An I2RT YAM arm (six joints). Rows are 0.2 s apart.
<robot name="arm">
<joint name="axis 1" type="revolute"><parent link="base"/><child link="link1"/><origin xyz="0 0 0.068"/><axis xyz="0 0 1"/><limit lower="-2.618" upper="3.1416"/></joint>
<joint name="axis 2" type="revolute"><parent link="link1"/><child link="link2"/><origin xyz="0.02 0.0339 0.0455"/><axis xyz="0 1 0"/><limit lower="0" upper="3.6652"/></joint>
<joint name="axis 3" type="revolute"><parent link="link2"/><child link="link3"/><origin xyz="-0.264 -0.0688 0"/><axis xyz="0 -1 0"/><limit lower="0" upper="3.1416"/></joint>
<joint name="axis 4" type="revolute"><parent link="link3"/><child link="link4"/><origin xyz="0.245 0.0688 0.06"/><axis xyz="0 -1 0"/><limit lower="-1.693" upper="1.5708"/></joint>
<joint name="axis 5" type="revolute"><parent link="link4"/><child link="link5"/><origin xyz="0.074 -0.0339 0.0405"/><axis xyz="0 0 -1"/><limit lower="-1.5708" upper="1.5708"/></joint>
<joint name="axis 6" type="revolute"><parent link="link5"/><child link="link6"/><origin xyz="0.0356 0 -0.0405"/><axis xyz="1 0 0"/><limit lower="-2.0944" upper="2.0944"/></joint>
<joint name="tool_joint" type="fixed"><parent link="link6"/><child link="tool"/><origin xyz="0 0 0" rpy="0 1.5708 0"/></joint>
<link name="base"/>
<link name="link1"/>
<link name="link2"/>
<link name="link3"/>
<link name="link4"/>
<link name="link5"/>
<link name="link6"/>
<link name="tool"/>
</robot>
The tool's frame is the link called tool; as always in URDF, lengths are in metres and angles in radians.
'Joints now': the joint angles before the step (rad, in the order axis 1, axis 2, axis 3, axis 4, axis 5, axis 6). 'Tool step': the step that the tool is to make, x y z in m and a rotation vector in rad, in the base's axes. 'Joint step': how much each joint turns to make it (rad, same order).
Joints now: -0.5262, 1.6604, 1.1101, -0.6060, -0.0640, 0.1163
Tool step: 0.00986, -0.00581, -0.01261, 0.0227, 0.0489, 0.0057
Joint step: 0.0000, 0.0748, 0.0419, -0.0212, 0.0024, -0.0071
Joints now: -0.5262, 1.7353, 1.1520, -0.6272, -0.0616, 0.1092
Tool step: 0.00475, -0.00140, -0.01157, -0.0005, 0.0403, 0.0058
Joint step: 0.0054, 0.0442, 0.0100, -0.0008, 0.0192, -0.0073
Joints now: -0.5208, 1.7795, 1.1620, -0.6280, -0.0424, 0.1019
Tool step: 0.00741, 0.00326, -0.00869, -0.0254, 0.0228, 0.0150
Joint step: 0.0221, 0.0325, 0.0046, 0.0202, 0.0338, -0.0038
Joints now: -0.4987, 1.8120, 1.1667, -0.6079, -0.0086, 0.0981
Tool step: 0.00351, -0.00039, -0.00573, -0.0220, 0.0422, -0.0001
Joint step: 0.0078, 0.0288, 0.0160, -0.0139, 0.0400, -0.0042
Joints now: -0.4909, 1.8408, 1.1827, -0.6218, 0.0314, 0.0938
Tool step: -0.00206, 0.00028, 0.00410, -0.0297, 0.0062, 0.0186
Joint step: 0.0002, -0.0161, -0.0046, -0.0019, 0.0225, -0.0261
